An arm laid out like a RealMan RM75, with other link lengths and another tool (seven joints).
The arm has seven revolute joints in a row. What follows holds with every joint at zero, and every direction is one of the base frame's. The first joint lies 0.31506 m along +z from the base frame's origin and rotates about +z. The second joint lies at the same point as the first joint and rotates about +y. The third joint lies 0.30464 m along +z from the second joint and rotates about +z. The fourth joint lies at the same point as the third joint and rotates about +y. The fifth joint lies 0.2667 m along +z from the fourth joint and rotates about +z. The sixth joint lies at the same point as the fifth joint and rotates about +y. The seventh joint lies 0.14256 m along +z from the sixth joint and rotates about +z. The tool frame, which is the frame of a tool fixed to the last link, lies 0.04 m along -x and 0.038 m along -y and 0.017 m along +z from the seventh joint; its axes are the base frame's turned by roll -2, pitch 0 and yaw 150.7 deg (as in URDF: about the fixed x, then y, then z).
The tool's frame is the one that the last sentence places.
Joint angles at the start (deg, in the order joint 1, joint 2, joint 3, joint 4, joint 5, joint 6, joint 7): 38.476, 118.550, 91.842, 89.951, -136.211, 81.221, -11.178
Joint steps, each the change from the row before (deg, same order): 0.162, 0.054, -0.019, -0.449, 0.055, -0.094, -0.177; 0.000, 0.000, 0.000, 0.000, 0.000, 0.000, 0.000; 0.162, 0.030, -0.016, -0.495, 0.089, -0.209, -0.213; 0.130, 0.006, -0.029, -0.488, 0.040, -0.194, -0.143; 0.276, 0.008, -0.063, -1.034, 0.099, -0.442, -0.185; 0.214, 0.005, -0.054, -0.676, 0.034, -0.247, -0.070; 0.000, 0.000, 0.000, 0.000, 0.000, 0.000, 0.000; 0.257, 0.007, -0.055, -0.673, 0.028, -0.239, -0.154; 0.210, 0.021, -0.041, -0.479, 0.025, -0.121, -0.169; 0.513, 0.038, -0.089, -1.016, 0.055, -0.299, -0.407; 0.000, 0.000, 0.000, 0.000, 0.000, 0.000, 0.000; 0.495, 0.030, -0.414, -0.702, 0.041, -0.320, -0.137
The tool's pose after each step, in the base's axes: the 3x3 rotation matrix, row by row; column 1 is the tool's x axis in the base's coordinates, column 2 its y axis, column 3 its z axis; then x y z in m. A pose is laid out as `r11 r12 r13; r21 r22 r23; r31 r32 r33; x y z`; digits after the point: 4 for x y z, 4 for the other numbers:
-0.9776 0.1610 0.1352; 0.1994 0.9141 0.3530; -0.0668 0.3721 -0.9258; 0.0607 0.4823 0.0427
-0.9776 0.1610 0.1352; 0.1994 0.9141 0.3530; -0.0668 0.3721 -0.9258; 0.0607 0.4823 0.0427
-0.9776 0.1610 0.1352; 0.1992 0.9151 0.3506; -0.0673 0.3697 -0.9267; 0.0612 0.4832 0.0411
-0.9773 0.1622 0.1366; 0.2006 0.9155 0.3486; -0.0685 0.3681 -0.9273; 0.0621 0.4842 0.0397
-0.9762 0.1666 0.1391; 0.2054 0.9159 0.3448; -0.0700 0.3651 -0.9283; 0.0641 0.4864 0.0367
-0.9753 0.1696 0.1415; 0.2089 0.9162 0.3419; -0.0717 0.3631 -0.9290; 0.0654 0.4877 0.0347
-0.9753 0.1696 0.1415; 0.2089 0.9162 0.3419; -0.0717 0.3631 -0.9290; 0.0654 0.4877 0.0347
-0.9748 0.1703 0.1438; 0.2103 0.9169 0.3392; -0.0741 0.3609 -0.9297; 0.0662 0.4891 0.0327
-0.9747 0.1696 0.1456; 0.2100 0.9180 0.3365; -0.0766 0.3585 -0.9304; 0.0665 0.4899 0.0311
-0.9749 0.1660 0.1485; 0.2072 0.9204 0.3314; -0.0816 0.3539 -0.9317; 0.0664 0.4918 0.0278
-0.9749 0.1660 0.1485; 0.2072 0.9204 0.3314; -0.0816 0.3539 -0.9317; 0.0664 0.4918 0.0278
-0.9756 0.1596 0.1508; 0.2016 0.9235 0.3264; -0.0872 0.3489 -0.9331; 0.0647 0.4925 0.0238

